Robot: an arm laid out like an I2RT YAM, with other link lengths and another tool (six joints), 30 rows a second.
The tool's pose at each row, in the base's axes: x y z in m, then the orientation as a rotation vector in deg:
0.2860 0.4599 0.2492 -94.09 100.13 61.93
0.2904 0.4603 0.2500 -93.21 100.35 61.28
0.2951 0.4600 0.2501 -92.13 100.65 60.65
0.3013 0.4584 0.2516 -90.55 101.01 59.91
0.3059 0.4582 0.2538 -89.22 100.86 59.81
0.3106 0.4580 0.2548 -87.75 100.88 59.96
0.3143 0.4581 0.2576 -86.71 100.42 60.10
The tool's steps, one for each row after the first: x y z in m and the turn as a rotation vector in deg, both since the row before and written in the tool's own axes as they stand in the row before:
-0.0015 -0.0042 -0.0008 0.88 -0.29 0.17
-0.0006 -0.0046 -0.0010 0.96 -0.37 0.29
-0.0013 -0.0058 -0.0029 1.28 -0.62 0.44
-0.0024 -0.0041 -0.0018 0.74 -0.89 0.26
-0.0015 -0.0044 -0.0011 0.63 -0.93 0.50
-0.0030 -0.0031 -0.0016 0.43 -0.94 0.07

